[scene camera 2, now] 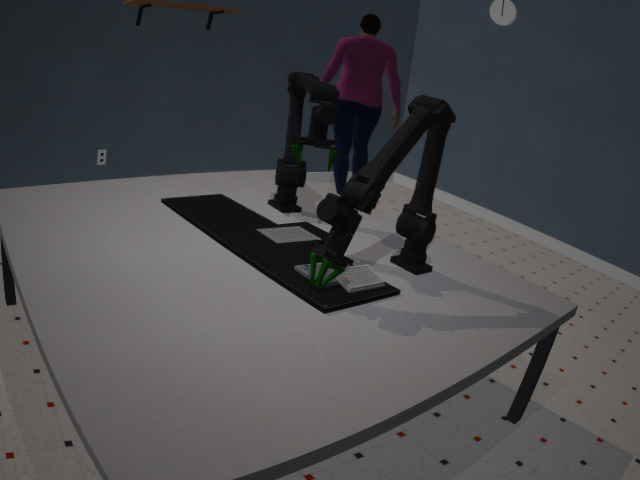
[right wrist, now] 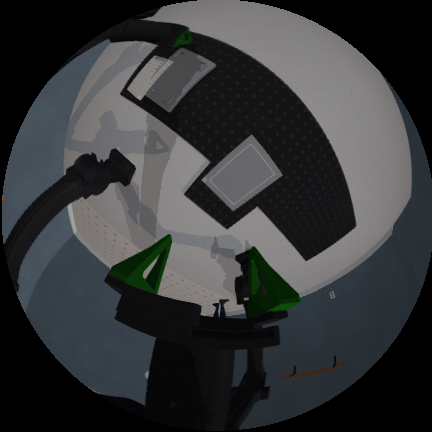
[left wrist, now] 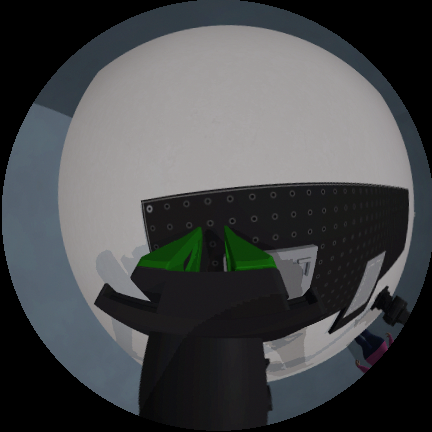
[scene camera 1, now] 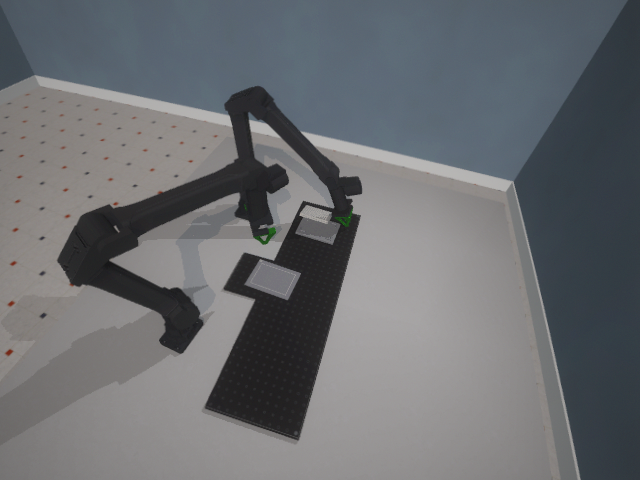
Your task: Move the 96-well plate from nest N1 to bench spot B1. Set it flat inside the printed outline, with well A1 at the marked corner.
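Frame: origin at the left arm's base, x ahead, y right, z down, level; metres.
Where they show: left gripper, fingertip midpoint: (scene camera 2: 315,286) (right wrist: 187,39) (left wrist: 212,230) (scene camera 1: 347,224); right gripper, fingertip midpoint: (scene camera 2: 313,169) (right wrist: 210,244) (scene camera 1: 261,232); left arm's base, origin of the base link: (scene camera 2: 410,266) (right wrist: 120,166); right arm's base, origin of the base link: (scene camera 2: 284,207) (left wrist: 378,296) (scene camera 1: 182,333).
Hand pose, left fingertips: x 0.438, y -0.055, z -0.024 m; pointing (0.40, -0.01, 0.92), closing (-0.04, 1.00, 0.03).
Note:
Things, the pixels of their top centre, and the offset from my left fingertips. "pt": a spot on its surface instead. Level surfaces: height alone.
- white 96-well plate, middle of its top: (scene camera 2: 360,271) (right wrist: 142,73) (scene camera 1: 316,211) dx -0.144, dy -0.005, dz -0.022 m
- grey nest pad, surface spot: (left wrist: 292,257) (scene camera 2: 305,270) pt dx -0.041, dy +0.091, dz +0.000 m
- black perforated board, its level: dz +0.011 m
- grey pad with a white outline, surface spot: (right wrist: 241,177) (scene camera 2: 288,233) (scene camera 1: 272,279) pt dx -0.196, dy +0.373, dz +0.010 m
The white 96-well plate (scene camera 1: 315,213) (scene camera 2: 362,277) (right wrist: 149,76) lies at the end of the grey nest pad (scene camera 1: 318,231) (scene camera 2: 301,270) (left wrist: 292,257) (right wrist: 181,76), at the end of the black perforated board (scene camera 1: 280,357) (scene camera 2: 209,214) (left wrist: 342,217) (right wrist: 282,120). My left gripper (scene camera 1: 343,220) (scene camera 2: 323,278) (left wrist: 212,230) is down at the board beside the plate, its green fingers close together with only board showing between them. The plate is hidden in the left wrist view. The bench spot, a grey pad with a white outline (scene camera 1: 272,279) (scene camera 2: 287,233) (right wrist: 241,177) (left wrist: 365,282), is bare. My right gripper (scene camera 1: 265,235) (scene camera 2: 314,157) (right wrist: 210,244) is open and empty, held high.
A person in a magenta top (scene camera 2: 363,71) stands behind the table near the right arm's base. Both arm bases stand on the table beside the board. The table's edge runs along the front right in scene camera 2.

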